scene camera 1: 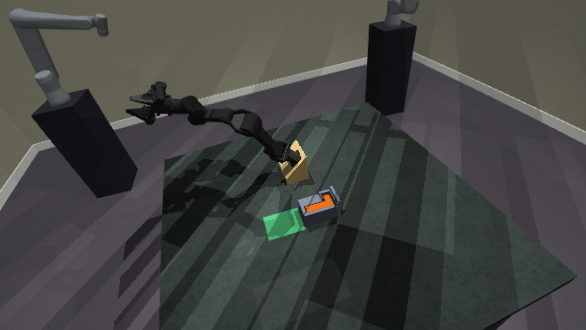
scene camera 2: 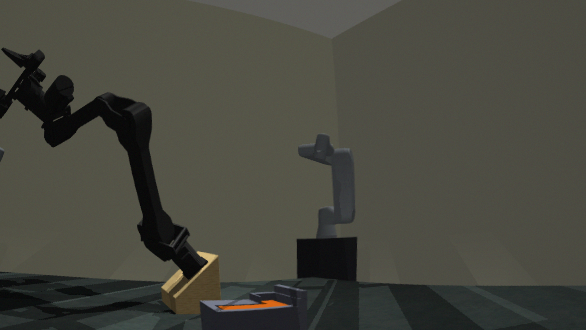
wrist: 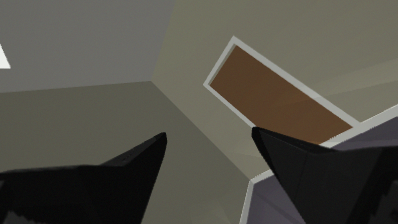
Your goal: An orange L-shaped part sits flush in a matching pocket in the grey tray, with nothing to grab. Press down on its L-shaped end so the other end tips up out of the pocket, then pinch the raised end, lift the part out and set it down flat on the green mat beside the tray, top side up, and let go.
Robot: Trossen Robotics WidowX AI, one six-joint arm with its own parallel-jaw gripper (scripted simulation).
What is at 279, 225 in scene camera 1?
A green mat.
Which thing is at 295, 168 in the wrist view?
The gripper.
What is the gripper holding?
Nothing.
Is the gripper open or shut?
Open.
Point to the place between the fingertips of the gripper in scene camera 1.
At 127, 105
